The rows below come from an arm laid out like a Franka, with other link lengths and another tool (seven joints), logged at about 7 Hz.
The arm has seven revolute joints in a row. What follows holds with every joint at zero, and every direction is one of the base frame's.
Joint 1 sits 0.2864 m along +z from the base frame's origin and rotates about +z.
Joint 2 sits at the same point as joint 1 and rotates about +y.
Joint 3 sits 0.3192 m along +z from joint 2 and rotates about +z.
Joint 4 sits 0.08 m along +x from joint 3 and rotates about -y.
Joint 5 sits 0.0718 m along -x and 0.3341 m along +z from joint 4 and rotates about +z.
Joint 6 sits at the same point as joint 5 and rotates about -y.
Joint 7 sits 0.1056 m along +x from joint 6 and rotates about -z.
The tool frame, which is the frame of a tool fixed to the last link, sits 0.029 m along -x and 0.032 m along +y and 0.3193 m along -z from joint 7; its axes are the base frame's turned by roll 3.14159, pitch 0.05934 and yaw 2.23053 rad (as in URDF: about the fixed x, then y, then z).
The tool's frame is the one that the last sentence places.
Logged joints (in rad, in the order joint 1, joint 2, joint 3, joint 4, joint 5, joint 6, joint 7), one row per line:
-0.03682, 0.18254, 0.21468, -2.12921, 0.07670, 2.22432, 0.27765
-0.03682, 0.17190, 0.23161, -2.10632, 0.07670, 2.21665, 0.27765
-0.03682, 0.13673, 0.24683, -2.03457, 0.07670, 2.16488, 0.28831
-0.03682, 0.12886, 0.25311, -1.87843, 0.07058, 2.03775, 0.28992
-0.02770, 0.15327, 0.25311, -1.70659, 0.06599, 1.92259, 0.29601
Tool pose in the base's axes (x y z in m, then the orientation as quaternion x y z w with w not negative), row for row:
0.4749, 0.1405, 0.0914, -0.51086, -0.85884, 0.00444, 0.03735
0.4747, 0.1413, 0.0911, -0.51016, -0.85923, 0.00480, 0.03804
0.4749, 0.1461, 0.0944, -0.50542, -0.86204, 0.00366, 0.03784
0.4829, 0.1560, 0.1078, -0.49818, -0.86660, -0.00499, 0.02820
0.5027, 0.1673, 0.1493, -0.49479, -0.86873, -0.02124, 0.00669
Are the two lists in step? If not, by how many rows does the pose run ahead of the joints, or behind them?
The pose runs 2 rows behind the joints: the pose in row i belongs to the joints in row i - 2.
